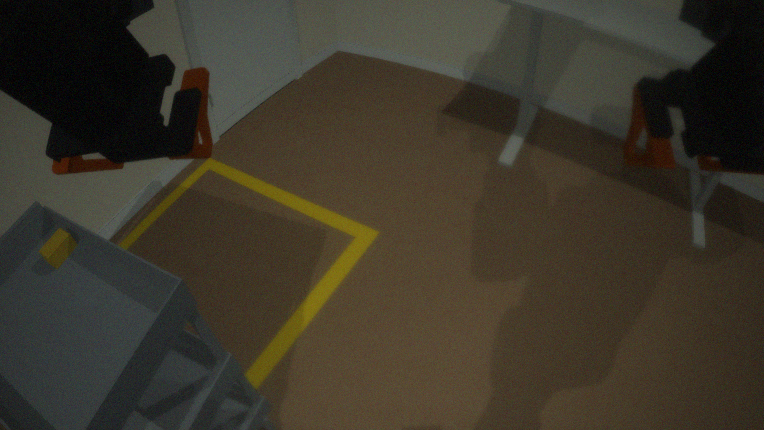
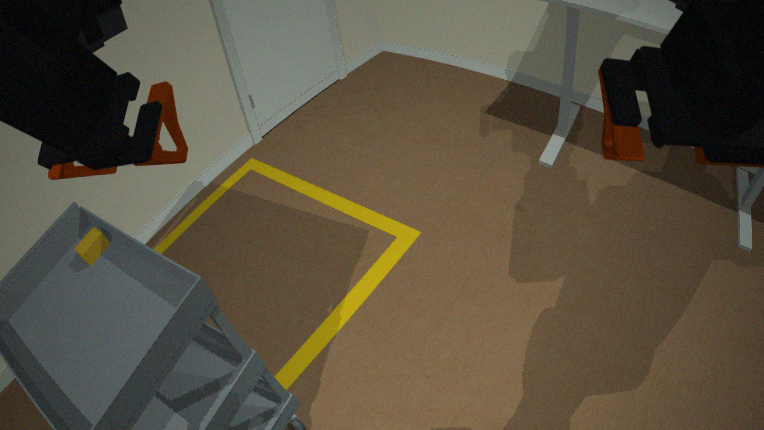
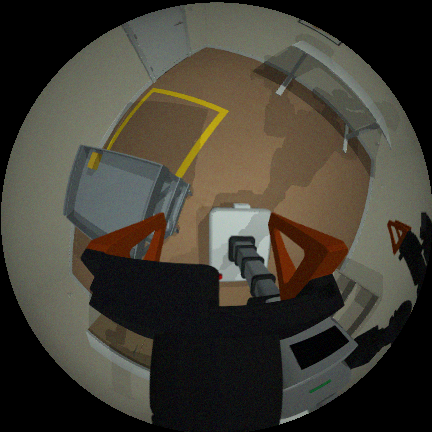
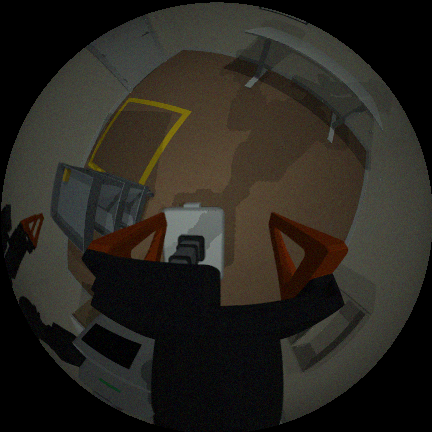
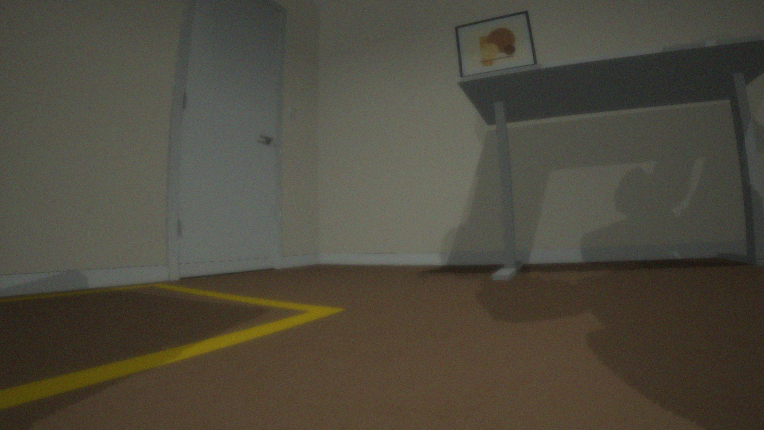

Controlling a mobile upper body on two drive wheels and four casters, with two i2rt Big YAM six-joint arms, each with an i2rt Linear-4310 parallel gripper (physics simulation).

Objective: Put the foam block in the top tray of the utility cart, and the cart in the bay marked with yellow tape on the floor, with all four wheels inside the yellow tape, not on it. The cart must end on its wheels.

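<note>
The yellow foam block [image 1: 57, 248] [image 2: 92, 246] [image 3: 94, 161] [image 4: 66, 174] lies in a corner of the top tray of the grey utility cart [image 1: 149, 347] [image 2: 165, 347] [image 3: 156, 192] [image 4: 91, 210]. The cart looks upright at lower left; its near casters show outside the yellow tape [image 1: 310, 315] [image 2: 350, 309] [image 3: 204, 140] [image 4: 165, 145] [image 5: 187, 348]. The far wheels and part of the tape are hidden. My left gripper [image 1: 141, 160] [image 2: 124, 164] [image 3: 216, 218] is open, apart from the cart. My right gripper [image 1: 689, 162] [image 2: 670, 157] [image 4: 217, 217] is open and empty, far right of it.
A wall and a closed door [image 2: 286, 58] [image 5: 229, 138] stand beyond the bay. A table [image 3: 345, 75] [image 5: 614, 88] with metal legs stands along the wall at right. My white base [image 3: 220, 225] [image 4: 212, 225] is near the cart's end.
</note>
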